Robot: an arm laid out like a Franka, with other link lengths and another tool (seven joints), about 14 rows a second.
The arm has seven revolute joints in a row. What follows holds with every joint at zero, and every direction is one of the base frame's. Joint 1 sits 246.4 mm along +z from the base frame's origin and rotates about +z. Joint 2 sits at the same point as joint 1 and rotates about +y. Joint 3 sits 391.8 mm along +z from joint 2 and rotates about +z. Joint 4 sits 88.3 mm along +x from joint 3 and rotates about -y. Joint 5 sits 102.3 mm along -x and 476.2 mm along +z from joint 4 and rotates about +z. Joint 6 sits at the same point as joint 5 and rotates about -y. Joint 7 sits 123.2 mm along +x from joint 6 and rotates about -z. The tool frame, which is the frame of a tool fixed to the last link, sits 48 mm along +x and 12 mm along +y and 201.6 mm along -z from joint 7; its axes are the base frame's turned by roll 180, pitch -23.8 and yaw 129 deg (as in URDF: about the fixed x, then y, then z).
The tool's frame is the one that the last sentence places.
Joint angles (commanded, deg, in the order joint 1, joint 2, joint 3, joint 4, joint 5, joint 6, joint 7), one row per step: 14.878 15.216 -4.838 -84.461 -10.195 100.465 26.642; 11.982 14.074 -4.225 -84.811 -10.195 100.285 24.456; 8.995 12.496 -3.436 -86.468 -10.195 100.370 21.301; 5.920 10.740 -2.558 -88.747 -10.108 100.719 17.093; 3.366 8.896 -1.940 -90.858 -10.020 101.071 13.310; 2.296 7.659 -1.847 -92.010 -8.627 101.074 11.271; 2.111 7.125 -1.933 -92.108 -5.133 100.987 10.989; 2.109 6.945 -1.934 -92.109 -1.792 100.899 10.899; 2.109 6.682 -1.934 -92.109 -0.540 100.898 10.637; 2.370 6.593 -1.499 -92.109 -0.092 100.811 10.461; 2.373 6.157 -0.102 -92.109 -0.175 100.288 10.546
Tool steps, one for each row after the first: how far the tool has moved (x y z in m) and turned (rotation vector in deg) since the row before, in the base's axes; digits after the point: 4 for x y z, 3 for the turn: -0.0012 -0.0338 0.0116 0.213 -0.145 -0.201; -0.0071 -0.0321 0.0033 0.126 0.627 0.868; -0.0102 -0.0301 -0.0010 0.177 0.981 1.946; -0.0115 -0.0254 0.0021 0.154 0.608 1.810; -0.0083 -0.0085 0.0031 1.369 0.269 0.793; -0.0028 0.0064 0.0050 3.445 -0.298 -0.575; -0.0011 0.0096 0.0018 3.301 -0.077 -0.449; -0.0010 0.0038 0.0036 1.237 -0.252 0.068; -0.0008 0.0109 0.0010 0.489 0.005 0.800; -0.0040 0.0183 0.0044 0.079 0.091 1.317
